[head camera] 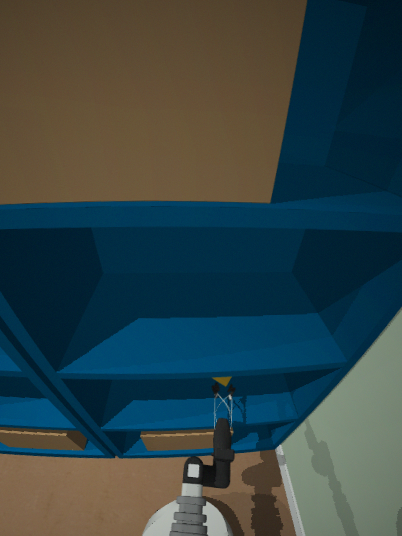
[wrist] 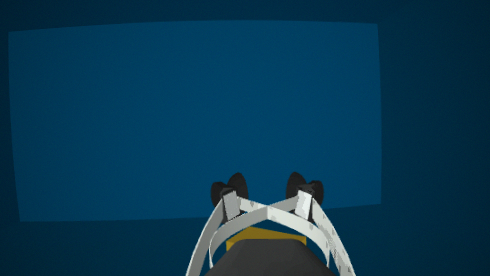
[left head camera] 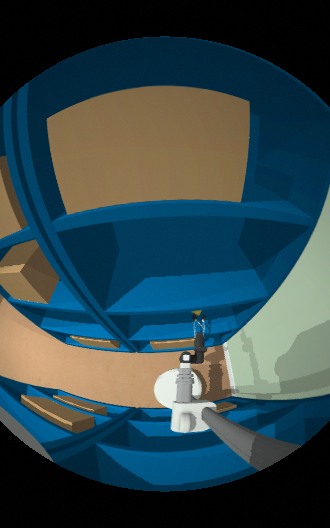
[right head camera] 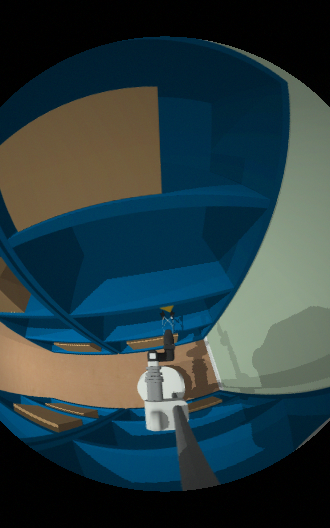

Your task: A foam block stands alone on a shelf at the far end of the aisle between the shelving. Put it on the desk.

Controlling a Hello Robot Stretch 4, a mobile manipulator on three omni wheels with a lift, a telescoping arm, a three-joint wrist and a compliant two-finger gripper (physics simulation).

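Frame: origin at the robot's base, x ahead, y left, z up, level; metres.
Seen in the pictures: gripper, between the fingertips: (head camera: pixel 223 383) (wrist: pixel 266 188) (left head camera: pixel 198 313) (right head camera: pixel 166 310).
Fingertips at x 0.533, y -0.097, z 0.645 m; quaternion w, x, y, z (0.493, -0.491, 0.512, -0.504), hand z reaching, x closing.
Note:
Offsets run from my fingertips to a thing's top centre.
The foam block {dy -0.002, dx +0.102, dz -0.095 m} (head camera: pixel 222 381) (left head camera: pixel 197 312) (right head camera: pixel 167 309) is yellow and shows as a small triangle just beyond my fingertips, below the front edge of a blue shelf board that hides part of it. In the wrist view the block (wrist: pixel 260 234) shows low in the picture, behind the finger straps and partly covered by the dark gripper body. My gripper (head camera: pixel 223 389) (left head camera: pixel 199 318) (right head camera: pixel 167 315) (wrist: pixel 266 188) reaches into a lower shelf bay. Its fingers stand apart with a gap and nothing between the tips. The desk does not show.
A blue shelf board (head camera: pixel 200 372) runs just above the gripper. A large brown box {dy +0.244, dx +0.018, dz +1.045 m} (head camera: pixel 140 100) stands on an upper shelf, and a flat brown box {dy +0.158, dx +0.029, dz -0.327 m} (head camera: pixel 175 441) lies low, left of the wrist. A green wall (head camera: pixel 360 425) is on the right. More shelving (left head camera: pixel 150 457) stands behind the base.

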